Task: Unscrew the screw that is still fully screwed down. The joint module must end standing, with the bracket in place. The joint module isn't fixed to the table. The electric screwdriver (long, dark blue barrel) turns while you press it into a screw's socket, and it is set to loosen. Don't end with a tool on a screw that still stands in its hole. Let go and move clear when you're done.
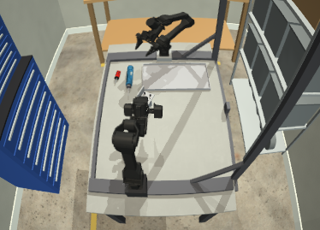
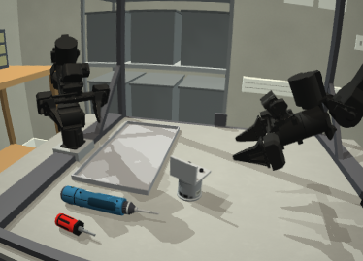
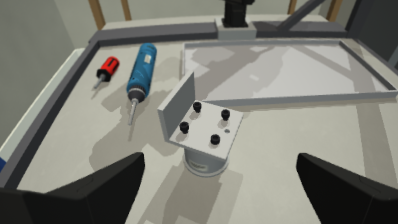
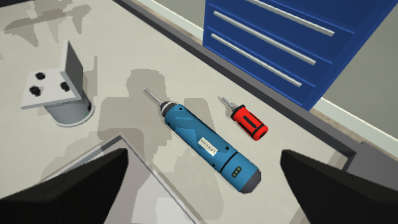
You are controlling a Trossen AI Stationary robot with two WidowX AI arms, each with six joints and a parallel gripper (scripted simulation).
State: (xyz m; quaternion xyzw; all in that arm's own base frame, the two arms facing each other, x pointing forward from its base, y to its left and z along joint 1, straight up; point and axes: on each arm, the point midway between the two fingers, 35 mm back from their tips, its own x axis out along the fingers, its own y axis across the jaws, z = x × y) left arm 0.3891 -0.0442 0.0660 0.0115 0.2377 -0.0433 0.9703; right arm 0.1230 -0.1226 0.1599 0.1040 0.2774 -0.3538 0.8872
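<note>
My left gripper is now 1 cm short of the screw, 10 cm to the left of it and 9 cm above it. Also, from my left hand: joint module 2 cm ahead, 12 cm to the right, 13 cm below; grey l-shaped bracket 2 cm ahead, 12 cm to the right, 8 cm below; grey bit 14 cm ahead, 17 cm to the right, 14 cm below.
</note>
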